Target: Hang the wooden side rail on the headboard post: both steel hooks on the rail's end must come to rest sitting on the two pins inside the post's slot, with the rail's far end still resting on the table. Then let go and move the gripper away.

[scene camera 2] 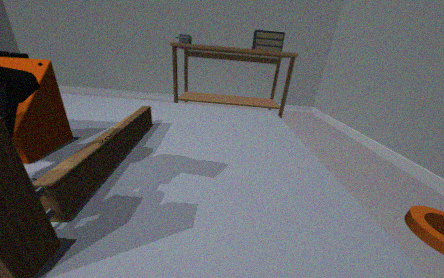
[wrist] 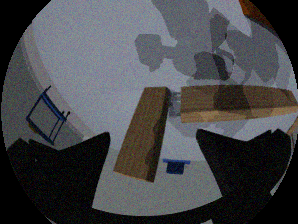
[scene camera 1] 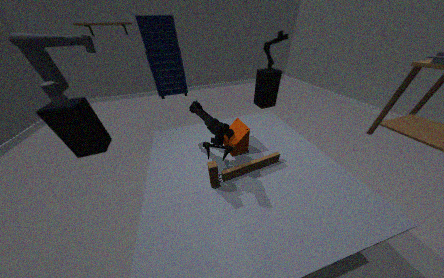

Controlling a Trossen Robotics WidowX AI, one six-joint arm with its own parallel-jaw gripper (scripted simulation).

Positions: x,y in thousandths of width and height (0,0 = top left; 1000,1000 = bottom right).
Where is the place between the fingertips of my gripper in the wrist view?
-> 518,609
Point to a wooden side rail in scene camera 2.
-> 141,685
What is my gripper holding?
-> Nothing.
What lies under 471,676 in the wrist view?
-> A headboard post.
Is my gripper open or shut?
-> Open.
